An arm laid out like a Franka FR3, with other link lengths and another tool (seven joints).
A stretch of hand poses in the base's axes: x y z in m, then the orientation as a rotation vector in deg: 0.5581, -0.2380, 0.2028, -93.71, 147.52, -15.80; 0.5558, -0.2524, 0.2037, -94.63, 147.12, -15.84; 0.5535, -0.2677, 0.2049, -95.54, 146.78, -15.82; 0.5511, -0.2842, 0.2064, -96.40, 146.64, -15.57; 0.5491, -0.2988, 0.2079, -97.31, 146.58, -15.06; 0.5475, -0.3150, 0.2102, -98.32, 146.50, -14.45; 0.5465, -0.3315, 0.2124, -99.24, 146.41, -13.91; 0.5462, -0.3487, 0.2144, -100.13, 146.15, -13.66; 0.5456, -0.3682, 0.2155, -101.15, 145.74, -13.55; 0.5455, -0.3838, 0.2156, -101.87, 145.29, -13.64; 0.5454, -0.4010, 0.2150, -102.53, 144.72, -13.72; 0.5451, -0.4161, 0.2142, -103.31, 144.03, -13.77; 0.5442, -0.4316, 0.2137, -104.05, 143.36, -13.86; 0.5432, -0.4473, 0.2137, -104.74, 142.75, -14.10; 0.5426, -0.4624, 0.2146, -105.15, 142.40, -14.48; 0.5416, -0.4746, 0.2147, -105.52, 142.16, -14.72
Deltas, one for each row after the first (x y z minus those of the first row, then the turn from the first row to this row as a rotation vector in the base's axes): -0.0023, -0.0144, 0.0009, -0.15, 0.16, 0.63; -0.0046, -0.0297, 0.0021, -0.29, 0.38, 1.23; -0.0070, -0.0462, 0.0036, -0.36, 0.79, 1.72; -0.0090, -0.0608, 0.0051, -0.32, 1.35, 2.21; -0.0106, -0.0770, 0.0074, -0.25, 1.97, 2.76; -0.0116, -0.0935, 0.0096, -0.19, 2.53, 3.26; -0.0119, -0.1107, 0.0116, -0.23, 2.88, 3.81; -0.0125, -0.1302, 0.0127, -0.34, 3.16, 4.48; -0.0126, -0.1458, 0.0128, -0.46, 3.20, 5.02; -0.0127, -0.1630, 0.0122, -0.51, 3.13, 5.58; -0.0130, -0.1781, 0.0114, -0.55, 3.06, 6.25; -0.0139, -0.1936, 0.0109, -0.60, 2.97, 6.89; -0.0149, -0.2093, 0.0109, -0.75, 2.85, 7.48; -0.0155, -0.2244, 0.0118, -0.98, 2.73, 7.82; -0.0165, -0.2366, 0.0119, -1.16, 2.70, 8.09
